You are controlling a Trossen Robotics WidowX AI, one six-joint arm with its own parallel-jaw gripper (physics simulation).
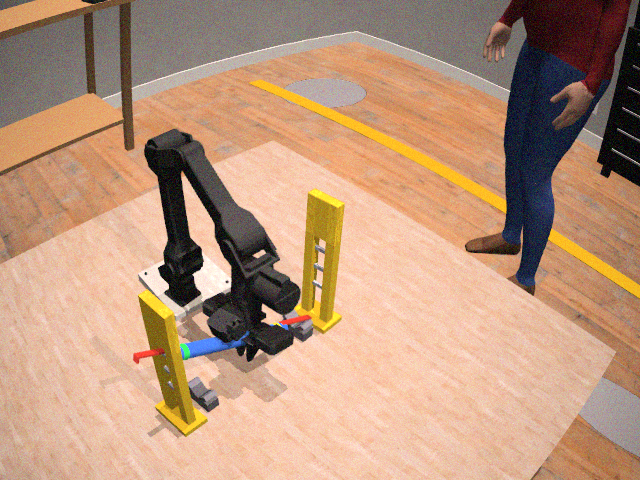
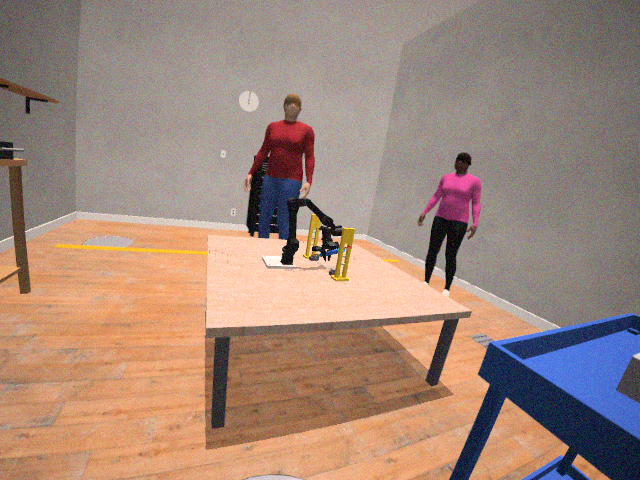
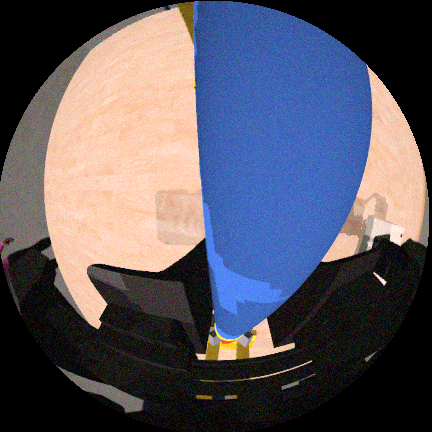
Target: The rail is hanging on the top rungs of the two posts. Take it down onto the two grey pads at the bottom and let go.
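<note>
The rail, a blue bar with a green band and red end rods, is tilted. Its near end is higher: the red rod passes through the near yellow post around top-rung height. Its far red end is low, by the far grey pad and the foot of the far yellow post; contact there is unclear. The near grey pad lies below the raised end. My gripper is shut on the blue bar, between the posts.
The white base plate of my arm is on the wooden table, behind the rail. A person in red stands beyond the table, and another in pink farther off. A blue cart stands at the right.
</note>
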